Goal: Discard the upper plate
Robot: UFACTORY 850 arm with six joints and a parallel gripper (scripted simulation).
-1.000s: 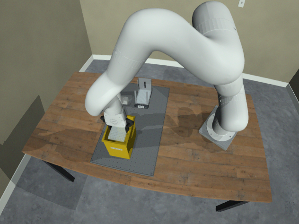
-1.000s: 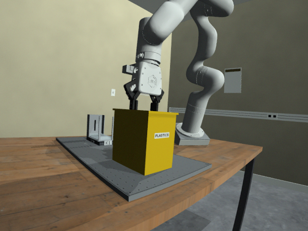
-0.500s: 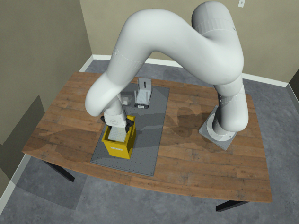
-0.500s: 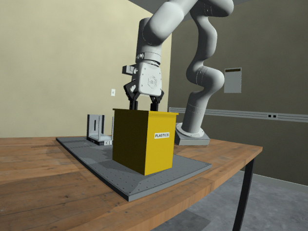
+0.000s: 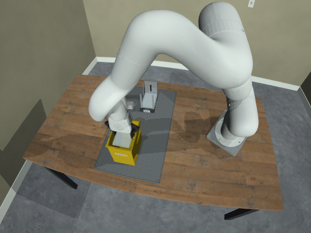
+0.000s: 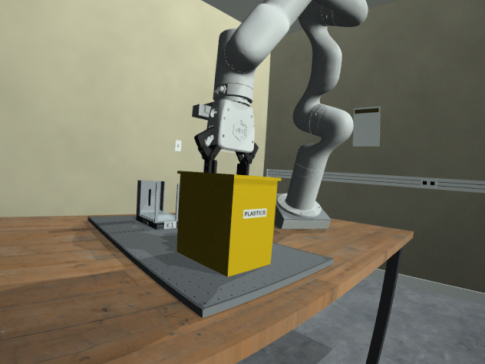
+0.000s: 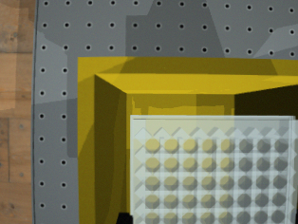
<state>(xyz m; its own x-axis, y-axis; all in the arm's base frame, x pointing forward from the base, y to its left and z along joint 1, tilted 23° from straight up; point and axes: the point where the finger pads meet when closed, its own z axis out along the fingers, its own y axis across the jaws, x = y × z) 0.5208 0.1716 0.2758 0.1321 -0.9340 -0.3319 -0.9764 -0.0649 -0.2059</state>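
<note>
Right now the white 96-well plate is 10 mm below my hand. Also, from my hand: grey rack post (30 mm behind, 450 mm to the right, 100 mm below); then plastics bin W1 (90 mm below).
</note>
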